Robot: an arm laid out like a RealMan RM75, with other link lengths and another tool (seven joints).
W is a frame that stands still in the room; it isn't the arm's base.
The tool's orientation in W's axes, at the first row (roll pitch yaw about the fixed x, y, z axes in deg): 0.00 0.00 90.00
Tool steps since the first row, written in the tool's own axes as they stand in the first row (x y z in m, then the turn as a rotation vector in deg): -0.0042 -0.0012 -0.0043 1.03 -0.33 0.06; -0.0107 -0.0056 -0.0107 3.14 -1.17 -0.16; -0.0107 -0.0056 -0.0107 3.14 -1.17 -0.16; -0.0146 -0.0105 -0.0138 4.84 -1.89 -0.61
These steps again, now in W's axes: 0.0012 -0.0042 -0.0043 0.33 1.03 0.06; 0.0056 -0.0107 -0.0107 1.17 3.14 -0.16; 0.0056 -0.0107 -0.0107 1.17 3.14 -0.16; 0.0105 -0.0146 -0.0138 1.89 4.84 -0.61
